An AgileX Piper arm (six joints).
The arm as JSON. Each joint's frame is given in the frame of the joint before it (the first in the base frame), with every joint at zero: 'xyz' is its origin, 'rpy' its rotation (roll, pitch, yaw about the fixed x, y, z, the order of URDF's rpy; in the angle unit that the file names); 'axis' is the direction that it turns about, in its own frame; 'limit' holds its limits. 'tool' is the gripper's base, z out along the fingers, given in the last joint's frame.
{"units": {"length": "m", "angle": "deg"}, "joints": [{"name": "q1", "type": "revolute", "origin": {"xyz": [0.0, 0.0, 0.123], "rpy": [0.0, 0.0, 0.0]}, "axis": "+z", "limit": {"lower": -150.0, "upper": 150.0}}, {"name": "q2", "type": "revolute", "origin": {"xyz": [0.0, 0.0, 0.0], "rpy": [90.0, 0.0, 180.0]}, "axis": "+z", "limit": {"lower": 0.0, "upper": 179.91}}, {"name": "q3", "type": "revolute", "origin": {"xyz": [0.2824, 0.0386, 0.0], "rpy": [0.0, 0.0, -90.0]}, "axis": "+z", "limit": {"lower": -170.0, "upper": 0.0}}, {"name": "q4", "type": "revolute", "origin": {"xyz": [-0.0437, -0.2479, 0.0], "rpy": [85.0, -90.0, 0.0]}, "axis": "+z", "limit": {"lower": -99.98, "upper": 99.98}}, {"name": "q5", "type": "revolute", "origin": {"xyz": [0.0, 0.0, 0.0], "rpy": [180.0, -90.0, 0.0]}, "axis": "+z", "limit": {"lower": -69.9, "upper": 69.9}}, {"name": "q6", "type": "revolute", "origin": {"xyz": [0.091, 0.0, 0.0], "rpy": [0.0, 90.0, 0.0]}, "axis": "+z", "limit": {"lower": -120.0, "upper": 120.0}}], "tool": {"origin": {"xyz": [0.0, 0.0, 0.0], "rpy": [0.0, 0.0, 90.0]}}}
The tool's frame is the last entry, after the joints.
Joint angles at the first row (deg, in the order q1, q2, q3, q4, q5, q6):
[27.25 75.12 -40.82 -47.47 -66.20 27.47]
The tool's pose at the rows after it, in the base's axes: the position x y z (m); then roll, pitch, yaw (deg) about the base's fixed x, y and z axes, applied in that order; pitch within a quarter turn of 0, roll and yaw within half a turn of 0:
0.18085 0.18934 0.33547 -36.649 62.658 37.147
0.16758 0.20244 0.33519 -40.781 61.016 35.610
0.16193 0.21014 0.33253 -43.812 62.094 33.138
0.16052 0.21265 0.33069 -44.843 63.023 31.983
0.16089 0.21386 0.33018 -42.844 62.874 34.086
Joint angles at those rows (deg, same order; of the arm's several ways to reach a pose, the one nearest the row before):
[33.42 75.12 -40.74 -44.60 -66.10 24.01]
[37.85 75.12 -40.71 -43.65 -65.25 20.37]
[40.38 75.12 -40.70 -43.11 -62.53 19.10]
[41.24 75.12 -40.61 -42.75 -61.11 18.86]
[41.46 75.61 -40.61 -41.97 -62.03 18.71]

